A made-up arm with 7 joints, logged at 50 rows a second.
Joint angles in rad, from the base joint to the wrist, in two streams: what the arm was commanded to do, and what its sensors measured. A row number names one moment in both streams.
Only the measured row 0 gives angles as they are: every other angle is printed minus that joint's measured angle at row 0.
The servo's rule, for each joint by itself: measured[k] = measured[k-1] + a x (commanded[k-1-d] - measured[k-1]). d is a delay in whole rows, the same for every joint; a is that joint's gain. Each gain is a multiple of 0.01, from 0.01 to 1. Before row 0 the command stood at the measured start. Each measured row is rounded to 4 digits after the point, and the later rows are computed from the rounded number. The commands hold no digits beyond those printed.
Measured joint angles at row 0:
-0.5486 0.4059 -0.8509 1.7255 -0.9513 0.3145 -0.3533
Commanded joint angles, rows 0 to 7:
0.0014 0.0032 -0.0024 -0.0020 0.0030 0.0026 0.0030
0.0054 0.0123 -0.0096 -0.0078 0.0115 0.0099 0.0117
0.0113 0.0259 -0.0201 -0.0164 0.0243 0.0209 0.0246
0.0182 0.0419 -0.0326 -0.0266 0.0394 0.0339 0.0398
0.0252 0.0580 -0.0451 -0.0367 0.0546 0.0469 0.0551
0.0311 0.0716 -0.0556 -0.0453 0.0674 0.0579 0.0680
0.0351 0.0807 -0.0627 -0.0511 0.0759 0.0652 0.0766
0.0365 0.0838 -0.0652 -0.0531 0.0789 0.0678 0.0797
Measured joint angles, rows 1 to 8:
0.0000 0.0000 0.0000 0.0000 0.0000 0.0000 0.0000
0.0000 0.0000 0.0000 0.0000 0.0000 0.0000 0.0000
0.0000 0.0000 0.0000 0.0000 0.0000 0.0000 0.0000
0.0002 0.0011 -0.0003 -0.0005 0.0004 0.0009 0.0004
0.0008 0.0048 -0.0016 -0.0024 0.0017 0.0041 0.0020
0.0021 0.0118 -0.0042 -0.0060 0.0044 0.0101 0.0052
0.0040 0.0217 -0.0082 -0.0114 0.0086 0.0187 0.0100
0.0065 0.0337 -0.0134 -0.0180 0.0141 0.0289 0.0163
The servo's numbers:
d 3
a 0.12 0.33 0.14 0.26 0.12 0.36 0.14

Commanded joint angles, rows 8 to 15:
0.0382 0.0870 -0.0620 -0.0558 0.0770 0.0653 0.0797
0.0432 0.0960 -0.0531 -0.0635 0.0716 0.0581 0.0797
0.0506 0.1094 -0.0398 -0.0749 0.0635 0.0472 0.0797
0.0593 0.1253 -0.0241 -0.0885 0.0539 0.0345 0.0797
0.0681 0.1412 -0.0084 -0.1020 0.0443 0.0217 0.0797
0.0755 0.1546 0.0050 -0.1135 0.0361 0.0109 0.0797
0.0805 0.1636 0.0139 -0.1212 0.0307 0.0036 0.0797
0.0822 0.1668 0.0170 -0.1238 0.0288 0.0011 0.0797
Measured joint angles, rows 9 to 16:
0.0095 0.0462 -0.0193 -0.0251 0.0205 0.0393 0.0235
0.0126 0.0576 -0.0254 -0.0319 0.0271 0.0486 0.0309
0.0155 0.0662 -0.0310 -0.0374 0.0333 0.0555 0.0377
0.0182 0.0731 -0.0353 -0.0422 0.0385 0.0590 0.0436
0.0212 0.0807 -0.0378 -0.0477 0.0425 0.0587 0.0487
0.0247 0.0902 -0.0381 -0.0548 0.0450 0.0546 0.0530
0.0289 0.1018 -0.0361 -0.0636 0.0461 0.0474 0.0567
0.0336 0.1148 -0.0322 -0.0736 0.0459 0.0381 0.0599

